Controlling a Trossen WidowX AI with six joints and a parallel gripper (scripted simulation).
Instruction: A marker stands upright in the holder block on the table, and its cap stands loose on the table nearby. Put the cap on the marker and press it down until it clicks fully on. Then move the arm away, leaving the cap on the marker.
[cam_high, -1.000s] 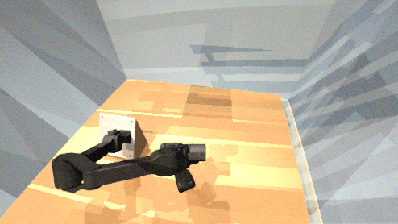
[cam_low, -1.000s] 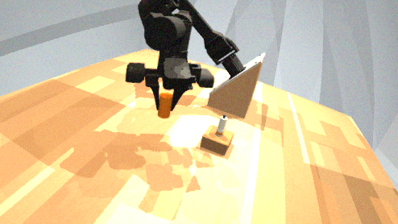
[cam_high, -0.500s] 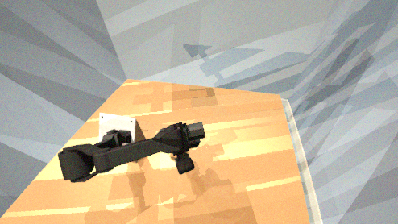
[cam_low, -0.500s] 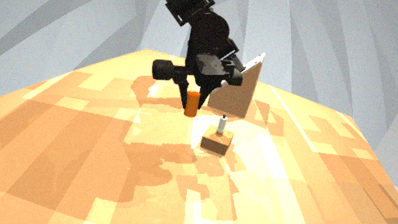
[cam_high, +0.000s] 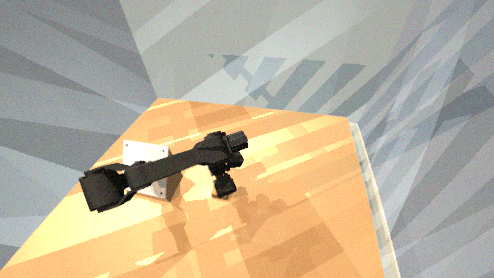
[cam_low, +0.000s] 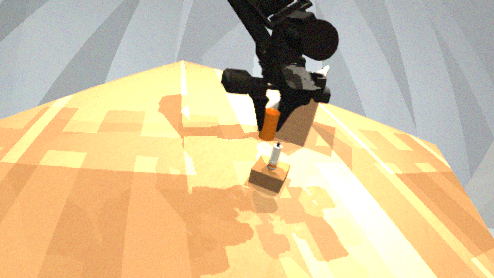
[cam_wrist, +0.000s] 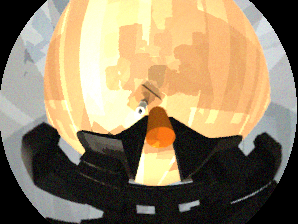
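Right now the wooden holder block is 10 cm below my gripper tip, 2 cm to the left of it and 2 cm behind it. Also, from my gripper tip: orange cap: 1 cm above.
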